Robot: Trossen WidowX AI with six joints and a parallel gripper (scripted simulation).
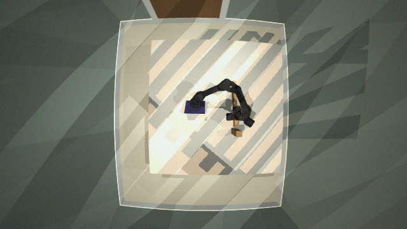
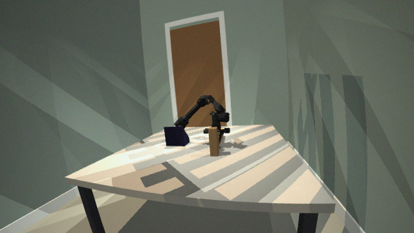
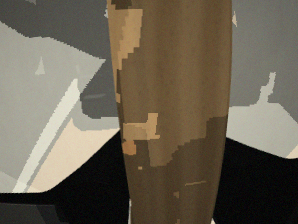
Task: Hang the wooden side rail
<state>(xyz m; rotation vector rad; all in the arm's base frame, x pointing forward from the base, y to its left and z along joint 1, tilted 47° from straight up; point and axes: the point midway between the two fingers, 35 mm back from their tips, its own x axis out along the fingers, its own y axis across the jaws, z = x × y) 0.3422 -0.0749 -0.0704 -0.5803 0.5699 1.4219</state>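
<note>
Right now my gripper tip is 140 mm to the left of the headboard post and 40 mm below it.
</note>
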